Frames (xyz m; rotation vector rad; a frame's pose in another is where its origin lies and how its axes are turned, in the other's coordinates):
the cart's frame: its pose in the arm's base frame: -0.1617 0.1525 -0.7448 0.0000 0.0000 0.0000
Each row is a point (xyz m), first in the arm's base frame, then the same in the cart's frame.
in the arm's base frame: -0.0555 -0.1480 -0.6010
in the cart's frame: 0.1062 -0.3005 0.1438
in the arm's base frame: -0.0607 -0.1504 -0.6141
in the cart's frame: 0.1010 -0.3029 0.1307
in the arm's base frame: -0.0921 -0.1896 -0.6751
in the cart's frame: 0.0696 -0.3421 0.0697
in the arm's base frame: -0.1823 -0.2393 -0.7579
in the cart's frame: -0.0206 -0.3918 -0.0131
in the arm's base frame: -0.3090 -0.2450 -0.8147
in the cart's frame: -0.1473 -0.3975 -0.0699
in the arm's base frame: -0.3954 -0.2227 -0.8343
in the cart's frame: -0.2337 -0.3752 -0.0895
